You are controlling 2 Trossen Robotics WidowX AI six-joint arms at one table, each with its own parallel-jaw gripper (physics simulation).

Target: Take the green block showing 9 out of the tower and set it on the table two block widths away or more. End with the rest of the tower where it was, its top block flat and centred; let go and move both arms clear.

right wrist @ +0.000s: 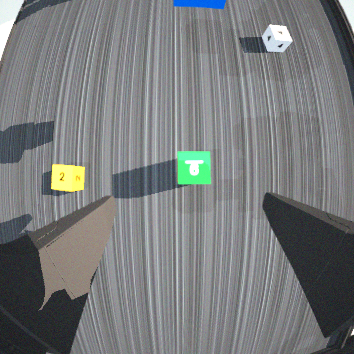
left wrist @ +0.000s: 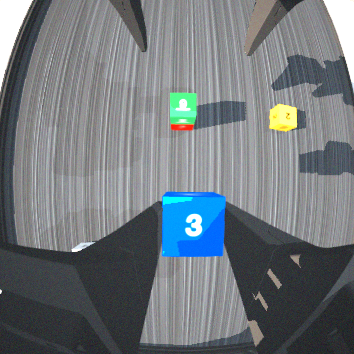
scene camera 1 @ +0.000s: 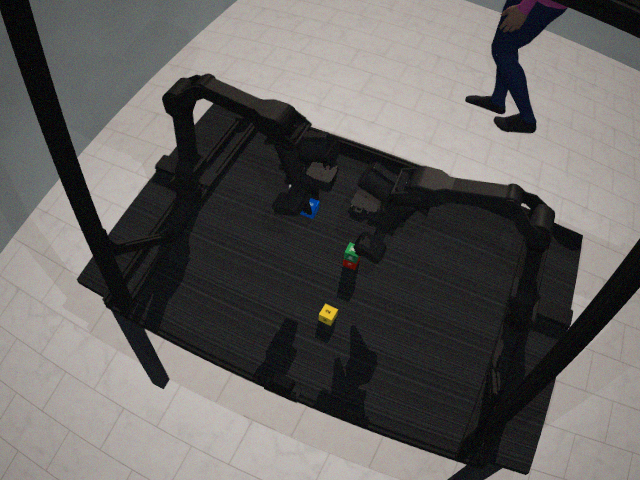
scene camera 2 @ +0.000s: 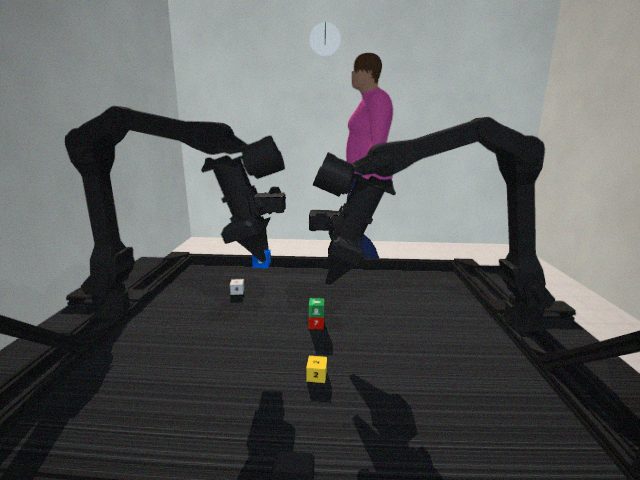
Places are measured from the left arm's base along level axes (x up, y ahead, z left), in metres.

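Where they show: left gripper, fingertip midpoint: (left wrist: 191,208) (scene camera 1: 313,208) (scene camera 2: 265,258); right gripper, fingertip midpoint: (right wrist: 191,201) (left wrist: 196,48) (scene camera 2: 328,274); left arm's base, link origin: (scene camera 1: 188,195) (scene camera 2: 112,310); right arm's base, link origin: (scene camera 1: 516,323) (scene camera 2: 522,323).
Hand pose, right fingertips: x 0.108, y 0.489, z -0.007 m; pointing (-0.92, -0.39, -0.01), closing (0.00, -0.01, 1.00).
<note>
Each offset is from my right fingertips to the top centre of the thing.
The green block {dx -0.070, dy -0.023, dz +0.010 m} (scene camera 1: 351,252) (scene camera 2: 316,308) (left wrist: 183,106) (right wrist: 194,168) showing 9 sits on the red block {dx -0.099, dy -0.023, dz +0.010 m} (scene camera 1: 350,264) (scene camera 2: 316,323) (left wrist: 182,127) showing 7; the right wrist view hides the red one. My left gripper (scene camera 1: 308,207) (scene camera 2: 262,256) (left wrist: 191,208) is shut on the blue block {dx +0.043, dy -0.138, dz +0.006 m} (scene camera 1: 313,207) (scene camera 2: 267,258) (left wrist: 193,225) (right wrist: 200,3) showing 3, holding it level above the table, apart from the tower. My right gripper (scene camera 1: 360,249) (scene camera 2: 329,281) (left wrist: 196,48) (right wrist: 191,201) is open and empty, above the table beside the tower, its fingers not around the green block.
A yellow block {dx -0.099, dy -0.014, dz -0.155 m} (scene camera 1: 328,314) (scene camera 2: 316,369) (left wrist: 283,118) (right wrist: 65,177) showing 2 stands on the table, nearer scene camera 2 than the tower. A white block {dx -0.099, dy -0.242, dz +0.160 m} (scene camera 2: 236,286) (left wrist: 84,246) (right wrist: 277,38) showing 4 stands left of the tower in scene camera 2. A person stands beyond the table.
</note>
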